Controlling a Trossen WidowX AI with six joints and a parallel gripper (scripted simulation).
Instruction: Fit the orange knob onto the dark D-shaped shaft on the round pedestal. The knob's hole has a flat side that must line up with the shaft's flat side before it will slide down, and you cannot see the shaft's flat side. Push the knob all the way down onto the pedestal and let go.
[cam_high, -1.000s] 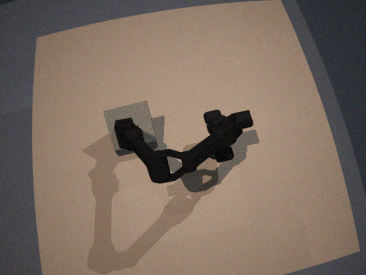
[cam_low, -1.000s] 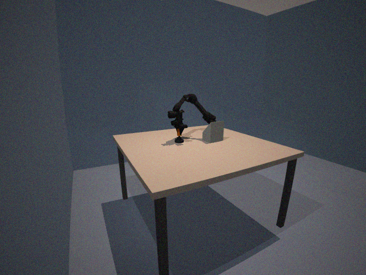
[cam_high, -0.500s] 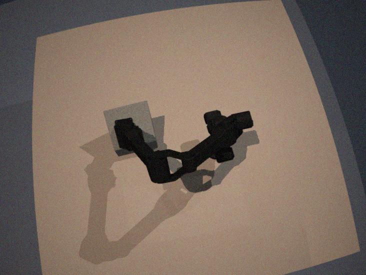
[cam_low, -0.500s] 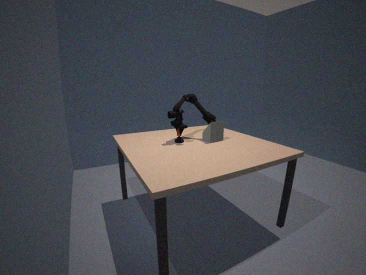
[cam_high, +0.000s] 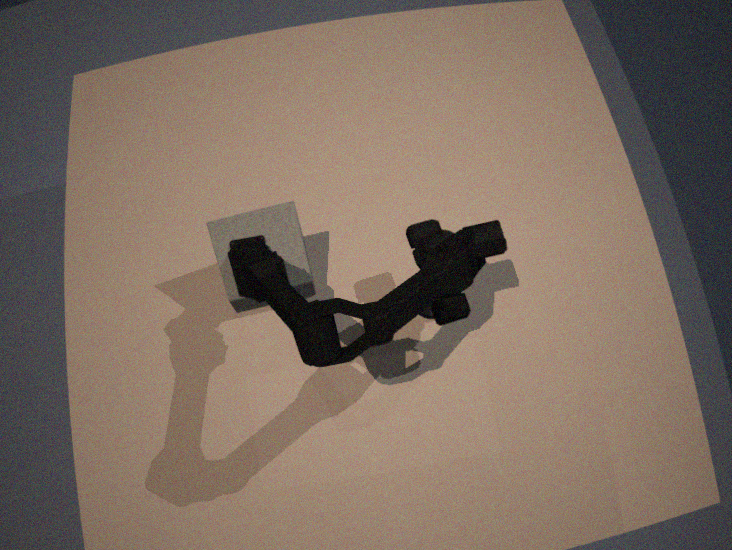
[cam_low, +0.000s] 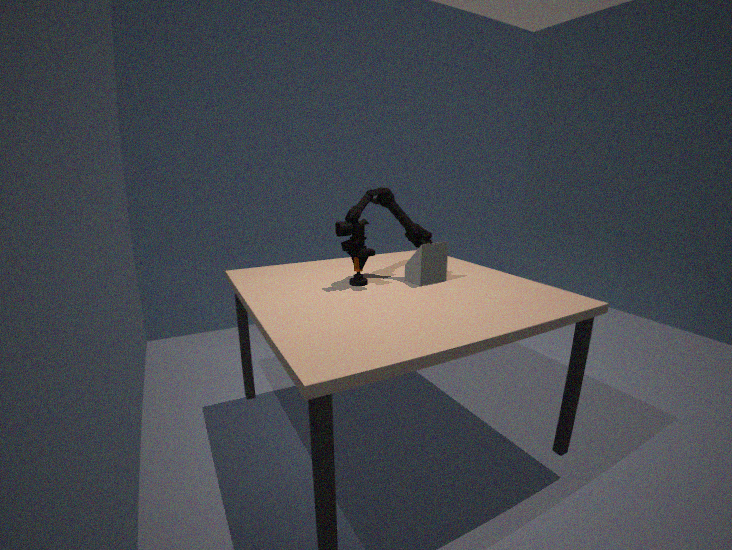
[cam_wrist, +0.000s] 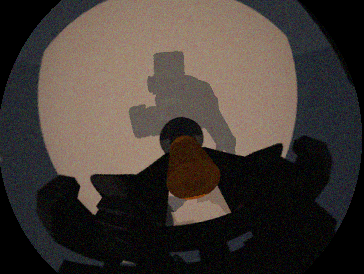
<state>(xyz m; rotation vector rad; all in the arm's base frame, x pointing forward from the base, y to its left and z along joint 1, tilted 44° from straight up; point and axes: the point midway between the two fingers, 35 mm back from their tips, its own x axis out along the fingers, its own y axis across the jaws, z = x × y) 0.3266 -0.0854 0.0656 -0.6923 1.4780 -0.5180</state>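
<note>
The orange knob is 20 mm above my gripper tip. Round my gripper tip: round pedestal: 40 mm below.
</note>
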